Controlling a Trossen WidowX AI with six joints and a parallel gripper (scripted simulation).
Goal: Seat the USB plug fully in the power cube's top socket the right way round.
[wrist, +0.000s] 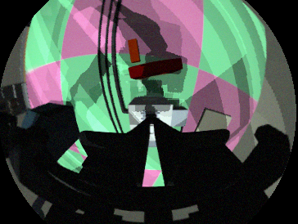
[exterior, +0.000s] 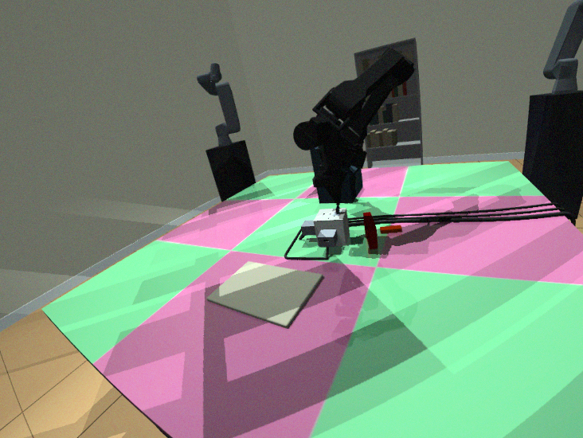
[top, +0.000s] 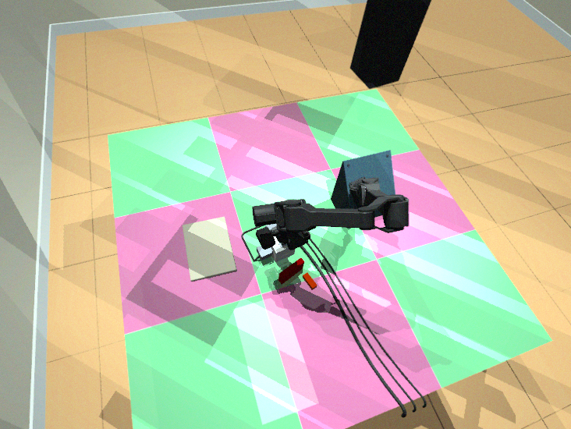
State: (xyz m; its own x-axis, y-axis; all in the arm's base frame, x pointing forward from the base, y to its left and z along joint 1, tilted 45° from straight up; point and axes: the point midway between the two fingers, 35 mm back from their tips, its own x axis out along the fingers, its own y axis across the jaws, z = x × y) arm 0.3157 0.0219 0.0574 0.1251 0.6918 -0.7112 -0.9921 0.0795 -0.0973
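Now: the red block 8 cm to the left of my gripper tip, 8 cm below it and 1 cm ahead of it. Round my gripper tip: dark USB plug (2 cm below); orange piece (13 cm to the left, 10 cm below, 4 cm behind); flat white pad (22 cm ahead, 14 cm to the right, 10 cm below).
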